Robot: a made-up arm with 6 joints. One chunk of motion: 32 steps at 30 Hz.
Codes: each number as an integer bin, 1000 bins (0 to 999) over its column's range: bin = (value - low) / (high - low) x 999, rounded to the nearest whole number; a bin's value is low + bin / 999 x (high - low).
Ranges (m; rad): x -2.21..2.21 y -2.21..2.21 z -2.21..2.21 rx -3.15..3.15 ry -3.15..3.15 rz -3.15..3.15
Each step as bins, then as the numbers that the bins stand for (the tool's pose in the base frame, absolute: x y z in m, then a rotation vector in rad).
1 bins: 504 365 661 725 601 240
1 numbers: 0.0199 -0.5951 0.7145 1.4221 0.6401 -1.6365
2 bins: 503 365 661 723 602 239
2 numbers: 0.0155 -0.5951 0.7145 1.4095 0.6464 -1.6428
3 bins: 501 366 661 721 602 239
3 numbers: 0.0066 -0.5907 0.7145 1.3968 0.6464 -1.6428
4 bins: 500 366 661 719 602 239
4 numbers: 0.0022 -0.5907 0.7145 1.3842 0.6464 -1.6428
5 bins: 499 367 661 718 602 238
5 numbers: -0.0022 -0.5862 0.7145 1.3779 0.6464 -1.6491
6 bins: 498 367 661 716 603 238
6 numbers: -0.0066 -0.5862 0.7145 1.3653 0.6527 -1.6491
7 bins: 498 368 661 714 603 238
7 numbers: -0.0066 -0.5818 0.7145 1.3527 0.6527 -1.6491
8 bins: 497 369 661 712 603 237
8 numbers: -0.0111 -0.5774 0.7145 1.3401 0.6527 -1.6554
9 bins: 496 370 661 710 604 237
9 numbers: -0.0155 -0.5730 0.7145 1.3275 0.6590 -1.6554
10 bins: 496 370 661 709 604 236
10 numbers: -0.0155 -0.5730 0.7145 1.3212 0.6590 -1.6617
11 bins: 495 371 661 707 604 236
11 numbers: -0.0199 -0.5685 0.7145 1.3086 0.6590 -1.6617
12 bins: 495 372 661 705 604 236
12 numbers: -0.0199 -0.5641 0.7145 1.2959 0.6590 -1.6617
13 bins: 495 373 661 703 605 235
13 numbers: -0.0199 -0.5597 0.7145 1.2833 0.6653 -1.6680
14 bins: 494 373 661 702 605 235
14 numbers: -0.0243 -0.5597 0.7145 1.2770 0.6653 -1.6680
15 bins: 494 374 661 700 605 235
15 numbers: -0.0243 -0.5553 0.7145 1.2644 0.6653 -1.6680
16 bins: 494 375 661 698 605 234
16 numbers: -0.0243 -0.5508 0.7145 1.2518 0.6653 -1.6743
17 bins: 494 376 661 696 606 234
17 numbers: -0.0243 -0.5464 0.7145 1.2392 0.6716 -1.6743
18 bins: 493 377 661 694 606 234
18 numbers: -0.0288 -0.5420 0.7145 1.2266 0.6716 -1.6743
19 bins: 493 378 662 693 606 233
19 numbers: -0.0288 -0.5376 0.7190 1.2203 0.6716 -1.6806
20 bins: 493 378 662 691 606 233
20 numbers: -0.0288 -0.5376 0.7190 1.2077 0.6716 -1.6806
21 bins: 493 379 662 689 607 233
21 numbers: -0.0288 -0.5331 0.7190 1.1950 0.6779 -1.6806
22 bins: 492 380 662 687 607 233
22 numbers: -0.0332 -0.5287 0.7190 1.1824 0.6779 -1.6806
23 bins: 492 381 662 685 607 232
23 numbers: -0.0332 -0.5243 0.7190 1.1698 0.6779 -1.6869
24 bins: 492 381 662 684 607 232
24 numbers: -0.0332 -0.5243 0.7190 1.1635 0.6779 -1.6869
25 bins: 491 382 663 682 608 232
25 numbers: -0.0376 -0.5199 0.7234 1.1509 0.6842 -1.6869
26 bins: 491 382 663 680 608 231
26 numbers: -0.0376 -0.5199 0.7234 1.1383 0.6842 -1.6932
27 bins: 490 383 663 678 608 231
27 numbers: -0.0420 -0.5154 0.7234 1.1257 0.6842 -1.6932
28 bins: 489 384 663 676 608 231
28 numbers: -0.0465 -0.5110 0.7234 1.1131 0.6842 -1.6932
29 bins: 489 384 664 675 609 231
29 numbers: -0.0465 -0.5110 0.7278 1.1068 0.6905 -1.6932
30 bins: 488 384 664 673 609 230
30 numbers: -0.0509 -0.5110 0.7278 1.0941 0.6905 -1.6995
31 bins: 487 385 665 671 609 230
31 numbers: -0.0553 -0.5066 0.7322 1.0815 0.6905 -1.6995
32 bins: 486 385 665 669 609 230
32 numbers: -0.0597 -0.5066 0.7322 1.0689 0.6905 -1.6995
